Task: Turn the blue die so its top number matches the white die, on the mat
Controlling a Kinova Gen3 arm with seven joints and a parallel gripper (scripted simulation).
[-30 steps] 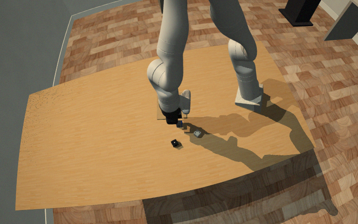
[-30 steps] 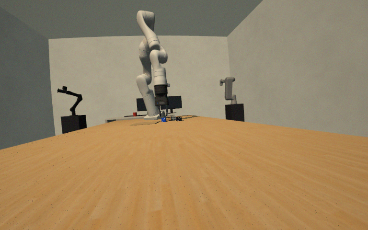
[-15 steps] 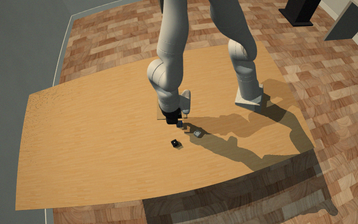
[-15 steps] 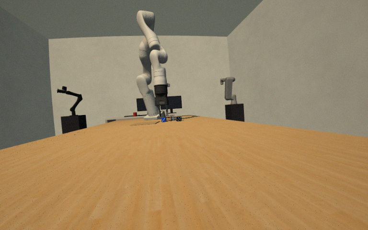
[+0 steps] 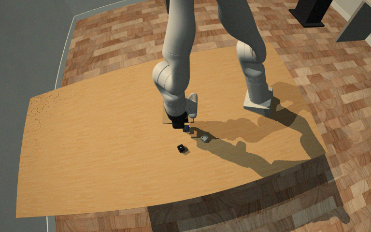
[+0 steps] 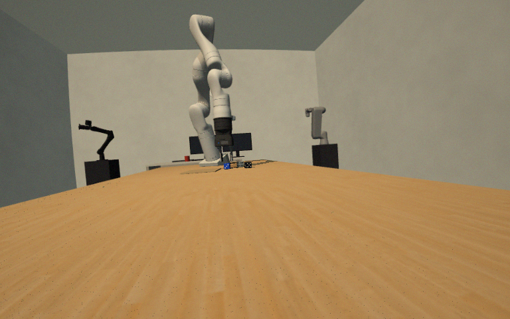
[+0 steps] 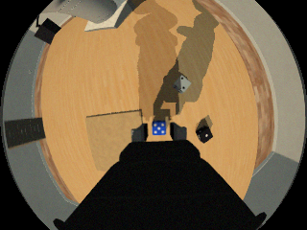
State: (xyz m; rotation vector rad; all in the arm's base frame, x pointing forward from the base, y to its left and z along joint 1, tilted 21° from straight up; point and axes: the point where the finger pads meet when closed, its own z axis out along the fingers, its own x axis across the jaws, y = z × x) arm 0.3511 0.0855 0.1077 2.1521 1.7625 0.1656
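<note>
My gripper is now 4 cm above the blue die. From my hand the other things lie so: tan mat: 2 cm ahead, 11 cm to the right, 5 cm below; then black die: 4 cm ahead, 9 cm to the left, 4 cm below; then white die: 7 cm behind, 6 cm to the left, 4 cm below.
</note>
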